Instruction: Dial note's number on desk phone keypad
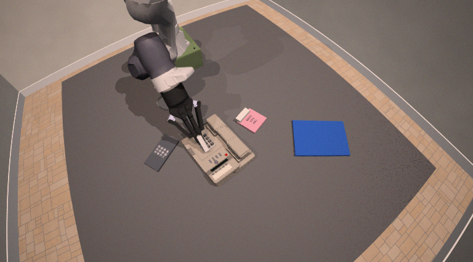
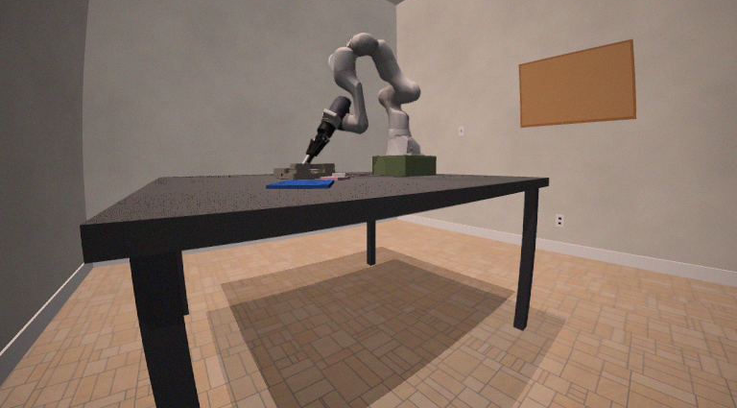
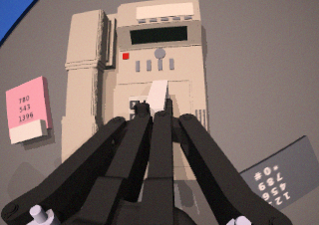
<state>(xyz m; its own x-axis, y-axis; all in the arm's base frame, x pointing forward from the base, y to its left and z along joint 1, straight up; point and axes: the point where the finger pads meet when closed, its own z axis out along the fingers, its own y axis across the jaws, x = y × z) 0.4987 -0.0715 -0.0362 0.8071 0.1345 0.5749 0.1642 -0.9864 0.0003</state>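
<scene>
Now: the handset 1 cm ahead of my hand, 9 cm to the left of it and 2 cm below it. Also, from my hand: pink note (2 cm behind, 22 cm to the left, 6 cm below); then blue mat (18 cm ahead, 40 cm to the left, 6 cm below).
</scene>
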